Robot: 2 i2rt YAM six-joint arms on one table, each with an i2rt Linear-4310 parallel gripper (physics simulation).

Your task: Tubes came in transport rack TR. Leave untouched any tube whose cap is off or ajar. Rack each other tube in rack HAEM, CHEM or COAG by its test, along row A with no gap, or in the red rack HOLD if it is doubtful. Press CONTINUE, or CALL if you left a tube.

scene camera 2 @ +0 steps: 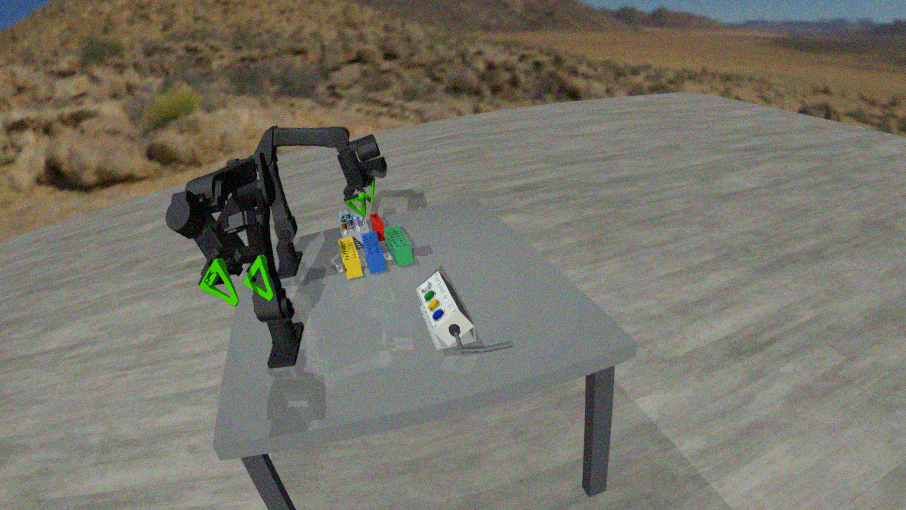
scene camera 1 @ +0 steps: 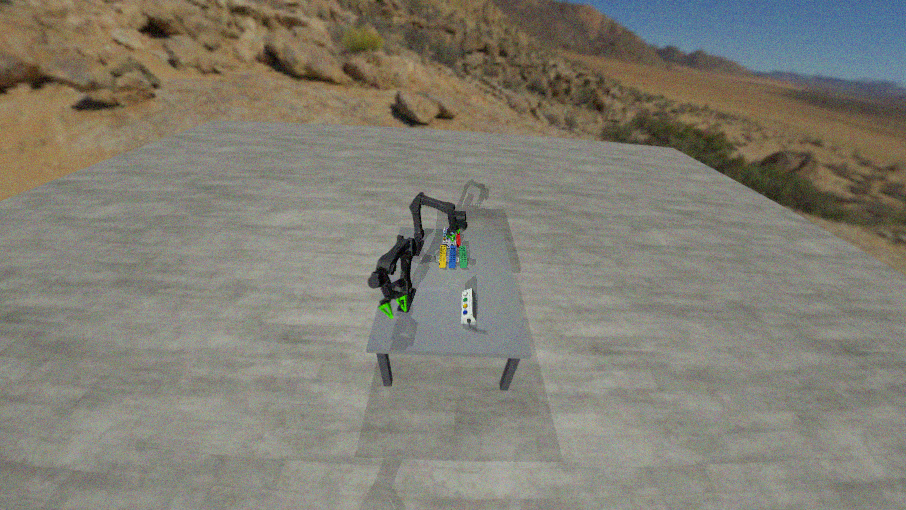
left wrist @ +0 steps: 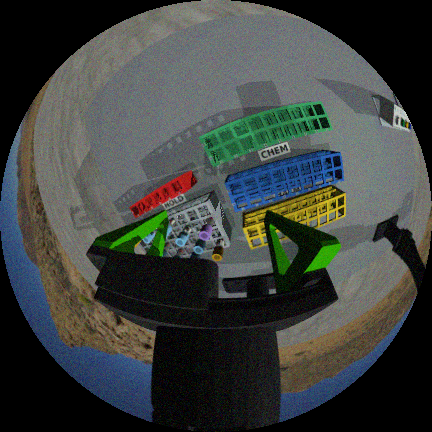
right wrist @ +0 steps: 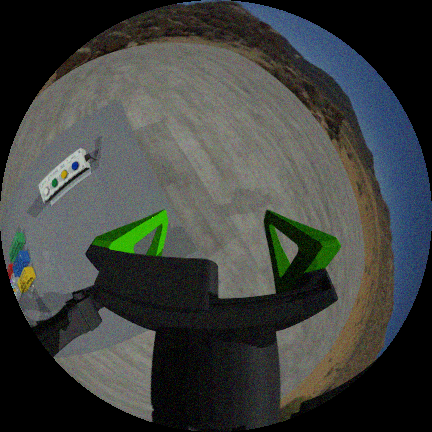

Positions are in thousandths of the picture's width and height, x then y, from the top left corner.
The left gripper (scene camera 2: 406,409) is open, with nothing in its grasp. The right gripper (scene camera 2: 282,591) is open, with nothing in its grasp. Further things: a white button box (scene camera 2: 496,638).
The left gripper shows as well in the left wrist view (left wrist: 499,499). The right gripper also shows in the right wrist view (right wrist: 499,497).
